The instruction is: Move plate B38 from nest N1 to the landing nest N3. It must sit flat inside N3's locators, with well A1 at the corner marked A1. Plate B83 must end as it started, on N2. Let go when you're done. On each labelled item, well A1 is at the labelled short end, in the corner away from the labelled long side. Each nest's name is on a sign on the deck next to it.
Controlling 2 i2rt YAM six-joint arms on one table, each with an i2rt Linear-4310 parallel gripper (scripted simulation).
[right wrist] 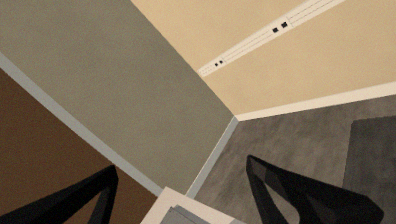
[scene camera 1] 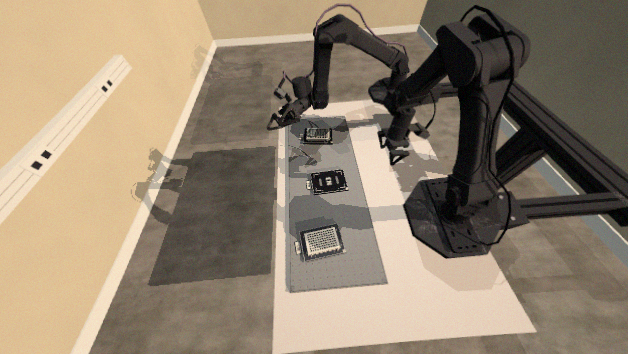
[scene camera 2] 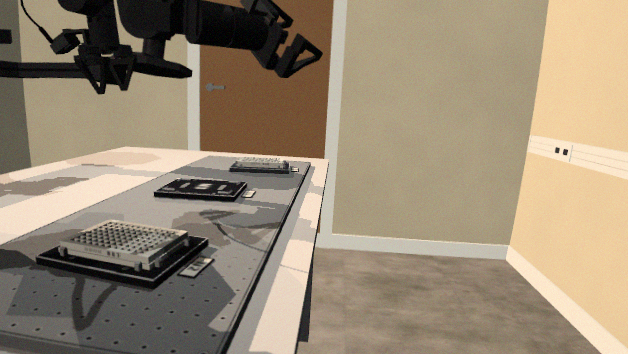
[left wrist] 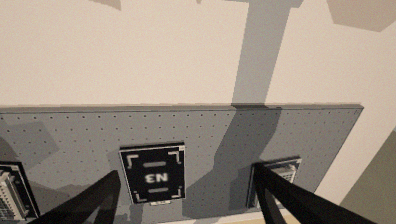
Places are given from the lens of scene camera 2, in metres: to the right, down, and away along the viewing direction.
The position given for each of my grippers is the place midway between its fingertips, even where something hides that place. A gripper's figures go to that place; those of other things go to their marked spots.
my left gripper [scene camera 2: 113, 92]: -0.44, -0.19, 0.73
my right gripper [scene camera 2: 305, 39]: -0.01, -0.23, 0.58
plate [scene camera 2: 124, 243]: -0.22, 0.08, 0.39
